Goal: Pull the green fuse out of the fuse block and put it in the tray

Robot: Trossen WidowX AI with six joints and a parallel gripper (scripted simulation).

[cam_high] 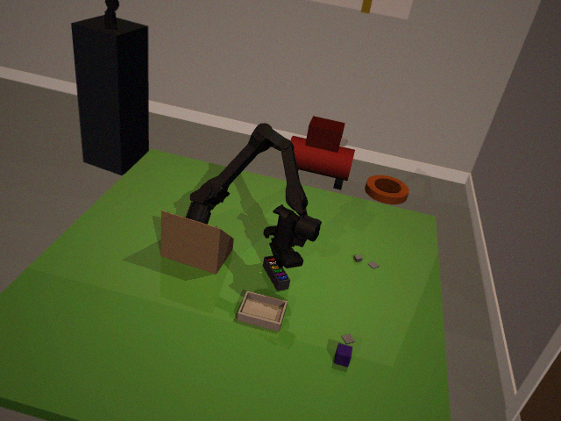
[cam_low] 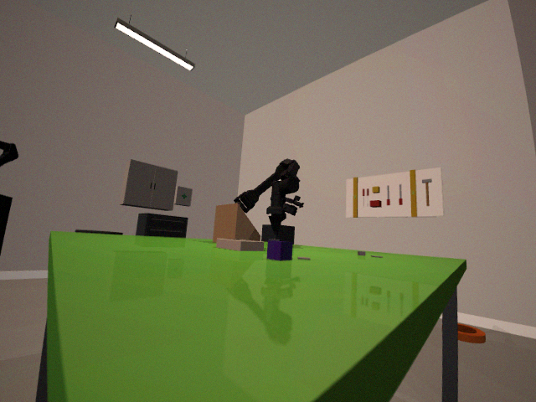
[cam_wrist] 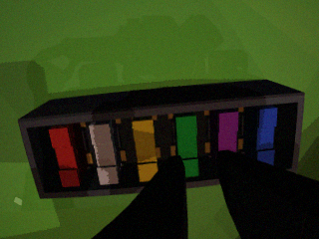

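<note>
My gripper tip is 3 cm above the green fuse. The rest, counted from my gripper tip: beige tray: 17 cm to the right, 5 cm below, 2 cm ahead.
</note>
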